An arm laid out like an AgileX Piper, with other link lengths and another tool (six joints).
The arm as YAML. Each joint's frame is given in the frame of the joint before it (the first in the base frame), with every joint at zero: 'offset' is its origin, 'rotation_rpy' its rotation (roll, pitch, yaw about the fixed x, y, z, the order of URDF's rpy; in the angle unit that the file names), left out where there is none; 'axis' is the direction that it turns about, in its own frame. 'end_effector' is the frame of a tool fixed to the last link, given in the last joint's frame.
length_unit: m
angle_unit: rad
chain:
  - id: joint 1
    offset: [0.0, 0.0, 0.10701]
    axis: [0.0, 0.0, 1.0]
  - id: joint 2
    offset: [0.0, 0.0, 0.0]
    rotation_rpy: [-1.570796, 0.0, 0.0]
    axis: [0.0, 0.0, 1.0]
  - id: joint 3
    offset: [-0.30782, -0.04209, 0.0]
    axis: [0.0, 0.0, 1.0]
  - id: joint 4
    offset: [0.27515, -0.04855, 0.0]
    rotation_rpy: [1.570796, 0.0, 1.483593]
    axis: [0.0, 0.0, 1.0]
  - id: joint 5
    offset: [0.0, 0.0, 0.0]
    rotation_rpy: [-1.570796, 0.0, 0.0]
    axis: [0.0, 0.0, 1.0]
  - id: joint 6
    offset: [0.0, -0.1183, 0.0]
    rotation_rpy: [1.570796, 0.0, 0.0]
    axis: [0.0, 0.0, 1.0]
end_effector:
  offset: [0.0, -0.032, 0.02]
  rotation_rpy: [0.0, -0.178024, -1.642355]
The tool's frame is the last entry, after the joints.
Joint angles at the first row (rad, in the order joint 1, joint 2, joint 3, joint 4, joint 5, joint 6):
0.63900 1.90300 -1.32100 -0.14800 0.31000 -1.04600
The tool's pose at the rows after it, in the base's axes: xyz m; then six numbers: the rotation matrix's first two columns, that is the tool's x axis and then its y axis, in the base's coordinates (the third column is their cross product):
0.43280 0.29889 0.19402 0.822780 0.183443 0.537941 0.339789 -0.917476 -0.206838
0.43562 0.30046 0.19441 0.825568 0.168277 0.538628 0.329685 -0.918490 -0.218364
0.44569 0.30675 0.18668 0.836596 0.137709 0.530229 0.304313 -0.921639 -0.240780
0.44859 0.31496 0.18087 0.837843 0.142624 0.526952 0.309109 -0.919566 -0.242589
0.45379 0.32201 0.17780 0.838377 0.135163 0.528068 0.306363 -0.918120 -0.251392
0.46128 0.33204 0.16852 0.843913 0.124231 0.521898 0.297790 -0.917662 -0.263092
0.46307 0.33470 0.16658 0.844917 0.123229 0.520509 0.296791 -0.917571 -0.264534
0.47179 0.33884 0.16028 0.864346 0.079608 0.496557 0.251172 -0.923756 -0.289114
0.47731 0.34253 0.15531 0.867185 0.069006 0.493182 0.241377 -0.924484 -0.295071
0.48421 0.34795 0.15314 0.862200 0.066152 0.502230 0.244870 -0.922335 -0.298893
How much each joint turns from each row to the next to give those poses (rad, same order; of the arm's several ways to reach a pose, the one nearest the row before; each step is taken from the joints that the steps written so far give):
0.00400 0.03701 -0.04801 -0.02400 0.00000 0.06100
0.00001 0.00898 -0.01398 -0.00001 0.00000 0.01502
-0.00001 0.04602 -0.04601 0.00002 0.00099 0.03397
0.00899 0.02899 -0.02699 0.00101 0.00099 0.00298
0.00501 0.02898 -0.03499 -0.00001 0.00102 0.01102
0.00699 0.04902 -0.05001 0.00000 0.00298 0.01899
0.00201 0.01200 -0.01400 -0.00002 0.00301 0.00303
0.00000 0.04099 -0.05699 0.00001 0.03200 0.04999
0.00000 0.02802 -0.03205 -0.00199 0.00503 0.01299
-0.00001 0.02999 -0.04096 -0.00100 -0.00103 0.00000

